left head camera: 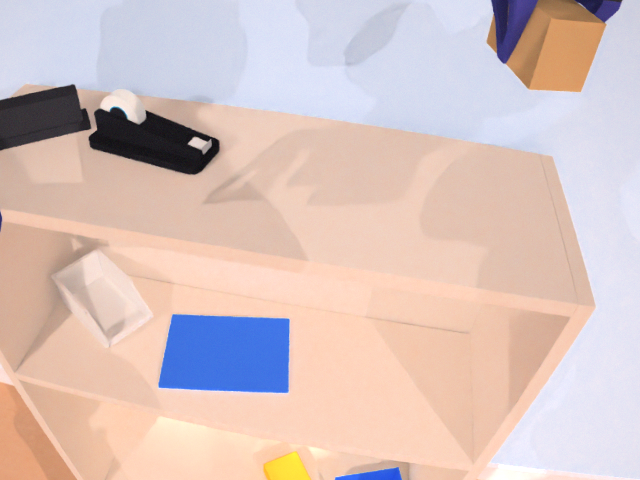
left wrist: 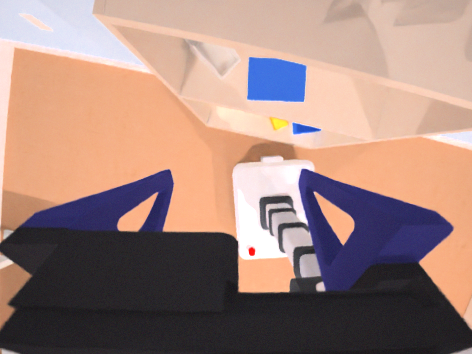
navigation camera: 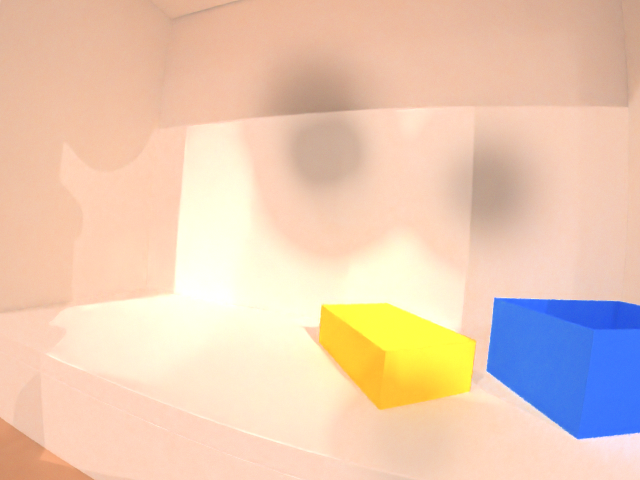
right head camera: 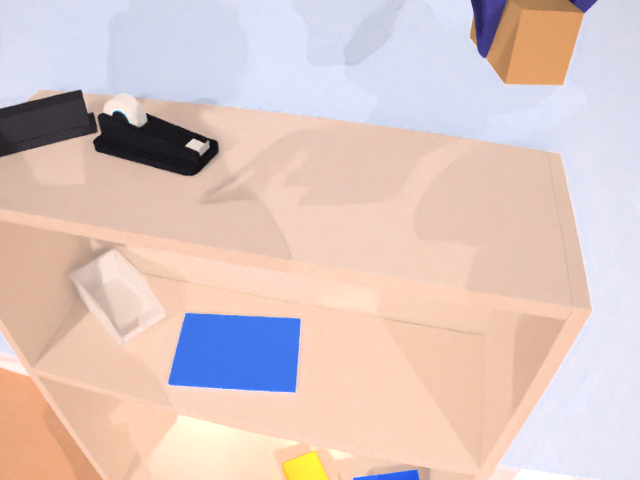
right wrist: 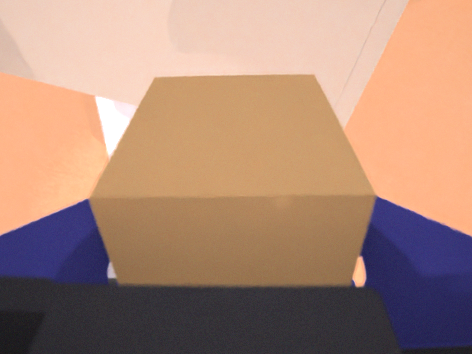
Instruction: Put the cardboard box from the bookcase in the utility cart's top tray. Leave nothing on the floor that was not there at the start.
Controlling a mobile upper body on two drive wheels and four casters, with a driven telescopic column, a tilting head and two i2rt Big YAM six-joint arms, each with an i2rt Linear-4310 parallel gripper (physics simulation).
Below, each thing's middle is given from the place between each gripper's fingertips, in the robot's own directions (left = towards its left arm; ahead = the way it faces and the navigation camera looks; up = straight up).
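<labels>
From my right hand: pale holder (left head camera: 98,293), a good way ahead, far to the left, far below. Black tape dispenser (left head camera: 124,128), 180 mm ahead, 360 mm to the left, 170 mm below. Blue book (left head camera: 220,353), some way ahead, far to the left, far below. Brown cardboard box (right wrist: 228,180), 10 mm behind, 30 mm above.
From my left hand: pale holder, far ahead, slightly to the left, far below. Brown cardboard box, 150 mm ahead, 450 mm to the right, 60 mm above. Blue book, far ahead, a good way to the right, far below. Black tape dispenser, 330 mm ahead, 90 mm to the right, 130 mm below.
</labels>
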